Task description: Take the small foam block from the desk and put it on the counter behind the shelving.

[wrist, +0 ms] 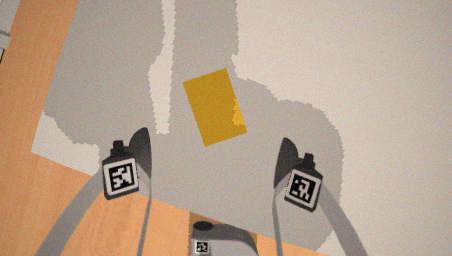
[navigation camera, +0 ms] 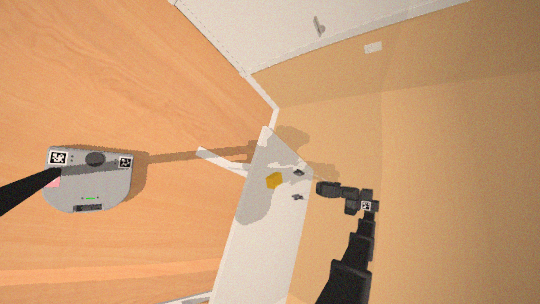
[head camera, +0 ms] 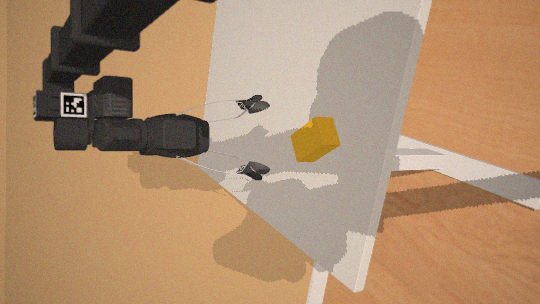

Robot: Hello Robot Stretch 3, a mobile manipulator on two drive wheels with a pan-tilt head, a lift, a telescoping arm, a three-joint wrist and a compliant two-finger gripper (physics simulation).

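Frame: origin at the robot's base, x ahead, y right, z down, level; millimetres.
Where they show: gripper, fingertip midpoint: (navigation camera: 293,184) (head camera: 267,137); robot's base at its link origin: (navigation camera: 95,158).
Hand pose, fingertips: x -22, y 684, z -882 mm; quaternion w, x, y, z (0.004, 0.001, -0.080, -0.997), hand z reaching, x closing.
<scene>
Things, the pixels of their centre, and the offset from my fingertips. "spot": a spot on its surface instead. Level surfaces: height alone.
- small foam block at the middle of its body: (head camera: 314,140) (navigation camera: 274,180) dx +1, dy +36, dz +139 mm
- white desk at its surface level: dz +162 mm
- wood floor at its surface level: dz +882 mm
- handle at a spot on its surface: (navigation camera: 319,27) spot: dx +1017, dy +159, dz -45 mm
The small foam block (head camera: 316,140) (navigation camera: 274,180) (wrist: 215,107) is yellow and lies on the white desk (head camera: 260,45) (navigation camera: 255,265) (wrist: 390,65), partly in shadow. My gripper (head camera: 255,137) (navigation camera: 298,184) (wrist: 214,150) is open and empty, with its fingers wide apart. In the head view the block lies beyond the fingertips, a little to their right. In the wrist view it shows above and between the two fingertips, apart from both. The counter and the shelving cannot be made out with certainty in these views.
My wheeled base (navigation camera: 90,182) (wrist: 225,240) stands on the wood floor (navigation camera: 125,85). A tan wall (head camera: 65,225) (navigation camera: 450,150) runs along the desk's far side. A white door (navigation camera: 280,25) with a handle (navigation camera: 319,27) is at the top of the navigation view. A white desk leg (head camera: 480,170) sticks out beyond the desk edge.
</scene>
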